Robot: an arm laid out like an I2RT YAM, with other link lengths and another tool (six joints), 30 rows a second.
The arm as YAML. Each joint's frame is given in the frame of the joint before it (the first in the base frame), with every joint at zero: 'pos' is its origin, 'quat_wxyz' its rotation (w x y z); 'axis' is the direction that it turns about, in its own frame. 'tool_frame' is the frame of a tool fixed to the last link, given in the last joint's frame.
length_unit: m
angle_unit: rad
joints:
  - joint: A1
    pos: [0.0, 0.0, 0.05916]
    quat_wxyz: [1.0, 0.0, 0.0, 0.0]
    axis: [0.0, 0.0, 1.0]
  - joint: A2
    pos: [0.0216, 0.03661, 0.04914]
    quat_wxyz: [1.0, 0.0, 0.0, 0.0]
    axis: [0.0, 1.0, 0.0]
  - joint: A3
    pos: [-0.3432, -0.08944, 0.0]
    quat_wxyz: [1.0, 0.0, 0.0, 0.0]
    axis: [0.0, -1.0, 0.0]
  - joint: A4
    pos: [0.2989, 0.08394, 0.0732]
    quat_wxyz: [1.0, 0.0, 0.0, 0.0]
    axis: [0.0, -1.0, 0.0]
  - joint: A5
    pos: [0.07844, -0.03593, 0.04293]
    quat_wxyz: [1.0, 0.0, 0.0, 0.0]
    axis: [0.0, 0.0, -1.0]
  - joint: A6
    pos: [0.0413, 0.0, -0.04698]
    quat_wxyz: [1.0, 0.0, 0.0, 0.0]
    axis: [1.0, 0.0, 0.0]
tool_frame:
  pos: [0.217, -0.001, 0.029]
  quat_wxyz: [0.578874, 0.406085, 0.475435, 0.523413]
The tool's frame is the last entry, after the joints.
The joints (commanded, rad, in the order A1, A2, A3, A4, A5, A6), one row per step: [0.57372, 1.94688, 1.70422, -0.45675, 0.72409, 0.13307]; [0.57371, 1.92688, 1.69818, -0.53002, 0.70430, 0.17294]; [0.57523, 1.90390, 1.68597, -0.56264, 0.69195, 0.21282]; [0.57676, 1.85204, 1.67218, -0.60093, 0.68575, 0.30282]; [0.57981, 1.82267, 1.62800, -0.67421, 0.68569, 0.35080]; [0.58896, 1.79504, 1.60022, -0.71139, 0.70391, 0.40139]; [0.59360, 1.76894, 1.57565, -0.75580, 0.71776, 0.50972]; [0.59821, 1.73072, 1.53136, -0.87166, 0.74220, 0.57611]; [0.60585, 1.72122, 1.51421, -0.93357, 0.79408, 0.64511]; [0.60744, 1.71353, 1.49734, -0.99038, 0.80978, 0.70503]
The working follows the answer.
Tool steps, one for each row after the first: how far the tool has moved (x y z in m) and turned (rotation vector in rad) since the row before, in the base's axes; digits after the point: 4 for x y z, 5 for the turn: [-0.0135, -0.0052, -0.0081, 0.01193, 0.04722, -0.00532]; [-0.0099, -0.0034, 0.0002, 0.02769, 0.01341, -0.01087]; [-0.0153, -0.0097, 0.0169, 0.07609, -0.01853, -0.04297]; [-0.0223, -0.0135, -0.0194, -0.01039, 0.06212, -0.02419]; [-0.0154, -0.0090, -0.0021, 0.00596, 0.00986, -0.03249]; [-0.0157, -0.0129, -0.0027, 0.04719, -0.00183, -0.06934]; [-0.0325, -0.0258, -0.0143, -0.03891, 0.06740, -0.05029]; [-0.0152, -0.0180, -0.0015, -0.03208, 0.00414, -0.05997]; [-0.0142, -0.0132, -0.0065, -0.01171, 0.01976, -0.04290]
Tool pose at each row, in the base's axes (x y z in m, rotation vector in rad; rounded; the steps above come from the unrounded poses): [0.6659, 0.2165, 0.2725, 1.15670, 1.54308, 0.64040]; [0.6524, 0.2113, 0.2644, 1.19208, 1.57735, 0.62346]; [0.6425, 0.2079, 0.2646, 1.22693, 1.57703, 0.63327]; [0.6272, 0.1983, 0.2815, 1.30427, 1.51922, 0.68046]; [0.6049, 0.1848, 0.2621, 1.34482, 1.55237, 0.62095]; [0.5895, 0.1757, 0.2601, 1.37681, 1.53468, 0.60010]; [0.5738, 0.1628, 0.2574, 1.45870, 1.47340, 0.59787]; [0.5413, 0.1370, 0.2431, 1.49385, 1.48775, 0.49104]; [0.5261, 0.1190, 0.2415, 1.51060, 1.44323, 0.42661]; [0.5119, 0.1057, 0.2351, 1.53749, 1.42367, 0.37762]

